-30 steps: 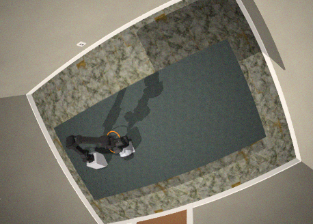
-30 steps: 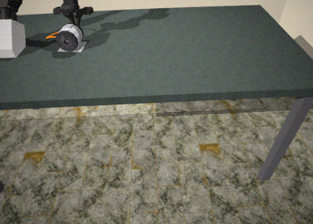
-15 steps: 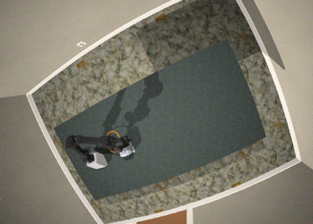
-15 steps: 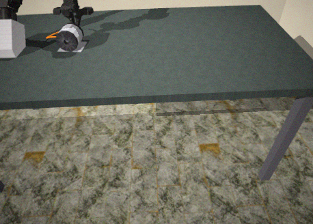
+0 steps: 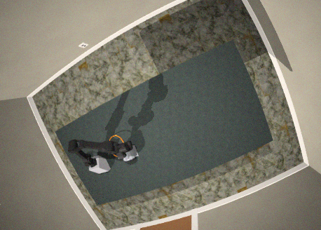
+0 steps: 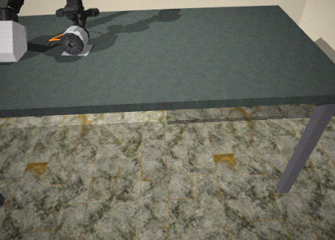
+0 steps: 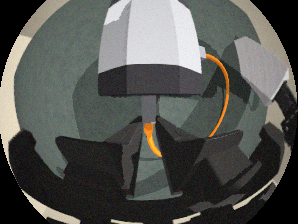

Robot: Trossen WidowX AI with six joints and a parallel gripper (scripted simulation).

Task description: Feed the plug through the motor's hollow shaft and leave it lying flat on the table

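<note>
My hand is 20 mm to the left of the grey plug and 30 mm above it.
</note>
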